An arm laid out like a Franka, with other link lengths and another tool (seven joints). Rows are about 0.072 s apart.
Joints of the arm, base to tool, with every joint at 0 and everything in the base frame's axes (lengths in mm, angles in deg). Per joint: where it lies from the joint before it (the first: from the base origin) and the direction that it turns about. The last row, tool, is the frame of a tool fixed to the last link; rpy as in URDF.
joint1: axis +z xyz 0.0 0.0 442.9
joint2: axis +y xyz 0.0 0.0 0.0
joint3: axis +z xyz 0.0 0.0 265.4
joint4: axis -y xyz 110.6 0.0 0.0
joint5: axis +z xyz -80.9 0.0 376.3
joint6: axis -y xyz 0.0 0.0 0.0
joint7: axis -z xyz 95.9 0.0 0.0
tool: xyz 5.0 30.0 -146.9 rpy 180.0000 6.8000 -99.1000
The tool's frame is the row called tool.
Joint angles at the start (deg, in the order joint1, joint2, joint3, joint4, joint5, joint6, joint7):
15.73 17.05 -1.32 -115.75 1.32 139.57 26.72
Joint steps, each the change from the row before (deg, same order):
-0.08 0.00 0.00 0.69 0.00 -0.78 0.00
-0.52 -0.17 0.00 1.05 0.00 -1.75 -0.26
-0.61 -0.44 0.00 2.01 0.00 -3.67 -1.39
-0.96 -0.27 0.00 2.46 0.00 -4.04 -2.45
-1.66 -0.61 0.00 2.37 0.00 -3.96 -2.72
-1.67 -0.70 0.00 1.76 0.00 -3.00 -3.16
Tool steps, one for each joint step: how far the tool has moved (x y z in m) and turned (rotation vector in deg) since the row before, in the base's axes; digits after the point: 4 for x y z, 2 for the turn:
0.0023 -0.0003 0.0038 -0.01 0.09 -0.07
0.0035 -0.0049 0.0065 -0.13 0.51 -0.24
0.0040 -0.0054 0.0133 -0.35 1.16 0.83
0.0050 -0.0090 0.0146 -0.40 1.22 1.55
0.0058 -0.0171 0.0184 -0.27 0.91 1.12
0.0037 -0.0177 0.0166 -0.16 0.48 1.54

